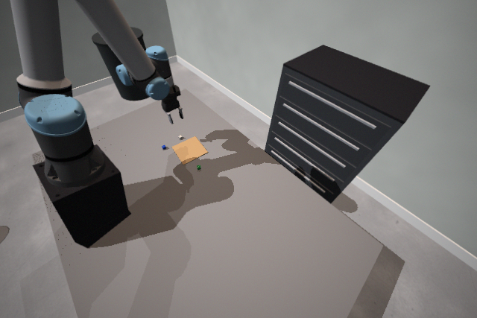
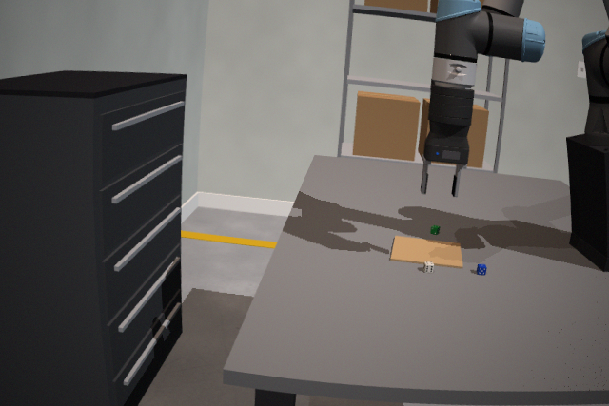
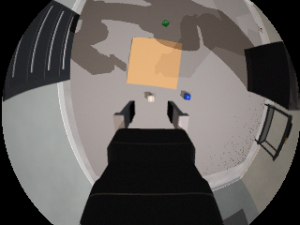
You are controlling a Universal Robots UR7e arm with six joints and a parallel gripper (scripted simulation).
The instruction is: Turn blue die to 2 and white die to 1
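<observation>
My gripper is now 150 mm above the blue die, 100 mm past it and 20 mm to the left of it. From my hand the other things lie so: orange mat: 160 mm below, 90 mm to the right, 10 mm ahead; green die: 220 mm to the right, 150 mm below, 10 mm ahead; white die: 150 mm below, 10 mm to the left.
</observation>
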